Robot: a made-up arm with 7 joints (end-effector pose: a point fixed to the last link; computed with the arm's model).
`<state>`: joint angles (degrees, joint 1 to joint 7).
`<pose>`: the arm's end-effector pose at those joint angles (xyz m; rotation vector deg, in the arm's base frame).
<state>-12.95 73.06 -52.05 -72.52 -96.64 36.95 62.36</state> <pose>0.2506 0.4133 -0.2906 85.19 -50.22 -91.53</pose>
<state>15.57 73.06 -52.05 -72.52 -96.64 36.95 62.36</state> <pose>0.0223 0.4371 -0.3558 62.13 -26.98 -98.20</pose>
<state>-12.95 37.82 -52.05 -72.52 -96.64 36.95 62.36</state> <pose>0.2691 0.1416 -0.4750 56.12 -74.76 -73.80</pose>
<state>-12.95 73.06 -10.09 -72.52 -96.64 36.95 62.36</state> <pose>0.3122 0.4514 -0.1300 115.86 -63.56 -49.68</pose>
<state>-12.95 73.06 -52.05 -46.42 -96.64 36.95 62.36</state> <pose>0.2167 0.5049 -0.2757 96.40 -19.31 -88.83</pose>
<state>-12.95 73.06 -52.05 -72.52 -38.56 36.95 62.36</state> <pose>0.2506 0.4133 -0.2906 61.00 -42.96 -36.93</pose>
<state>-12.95 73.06 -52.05 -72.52 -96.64 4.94 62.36</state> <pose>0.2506 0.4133 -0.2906 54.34 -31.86 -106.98</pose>
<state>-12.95 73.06 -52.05 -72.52 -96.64 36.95 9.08</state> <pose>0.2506 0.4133 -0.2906 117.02 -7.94 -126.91</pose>
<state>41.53 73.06 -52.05 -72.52 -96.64 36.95 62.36</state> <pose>-0.1918 0.4237 -0.3191 40.44 -6.54 -99.87</pose>
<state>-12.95 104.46 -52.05 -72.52 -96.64 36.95 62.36</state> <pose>0.2017 0.5262 -0.0235 108.83 -21.98 -103.27</pose>
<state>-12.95 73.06 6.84 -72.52 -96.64 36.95 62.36</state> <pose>0.3012 0.4728 -0.0617 125.25 -67.22 -30.13</pose>
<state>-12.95 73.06 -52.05 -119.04 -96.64 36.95 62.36</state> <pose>0.2298 0.2481 -0.2449 55.49 -101.50 -86.66</pose>
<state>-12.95 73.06 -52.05 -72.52 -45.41 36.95 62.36</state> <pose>0.2506 0.4133 -0.2906 64.17 -44.15 -43.12</pose>
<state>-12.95 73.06 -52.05 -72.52 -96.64 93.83 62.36</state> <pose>0.2506 0.4133 -0.2906 132.65 -78.55 -45.19</pose>
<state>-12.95 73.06 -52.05 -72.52 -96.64 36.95 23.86</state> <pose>0.2506 0.4133 -0.2906 108.96 -21.71 -117.89</pose>
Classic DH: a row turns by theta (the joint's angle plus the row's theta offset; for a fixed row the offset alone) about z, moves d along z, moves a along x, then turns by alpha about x. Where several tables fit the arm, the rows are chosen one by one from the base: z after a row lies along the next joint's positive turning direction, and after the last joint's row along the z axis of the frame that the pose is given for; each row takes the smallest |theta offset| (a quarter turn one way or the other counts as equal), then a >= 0, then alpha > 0; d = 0 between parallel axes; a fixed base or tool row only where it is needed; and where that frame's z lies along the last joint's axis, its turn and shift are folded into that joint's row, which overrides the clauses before.
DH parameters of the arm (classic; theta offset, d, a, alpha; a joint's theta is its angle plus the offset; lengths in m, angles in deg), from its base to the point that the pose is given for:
base (fixed): 0 0 0 -70
joint 1: 90 0 0 90
joint 2: 70 0 0 -90
joint 3: -90 -0.4172 0.0469 -90
joint 4: 0 0 -0.0263 90
joint 5: 0 -0.2171 0 -90
joint 6: 0 0 0 90
joint 7: 0 0 0 0

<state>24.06 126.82 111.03 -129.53 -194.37 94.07 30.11</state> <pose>0.0438 0.1075 0.3599 -5.88 -13.25 -60.94</pose>
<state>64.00 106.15 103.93 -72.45 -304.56 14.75 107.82</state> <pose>0.1575 0.4423 0.3128 -54.64 -119.45 53.23</pose>
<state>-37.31 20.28 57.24 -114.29 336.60 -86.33 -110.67</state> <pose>0.3226 0.2704 -0.1093 -127.64 1.23 -31.39</pose>
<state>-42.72 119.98 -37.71 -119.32 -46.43 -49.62 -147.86</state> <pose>0.2073 0.3112 0.1834 -28.66 -23.15 16.22</pose>
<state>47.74 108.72 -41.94 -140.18 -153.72 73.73 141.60</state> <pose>-0.0032 0.3201 -0.1071 -35.98 -104.16 -62.56</pose>
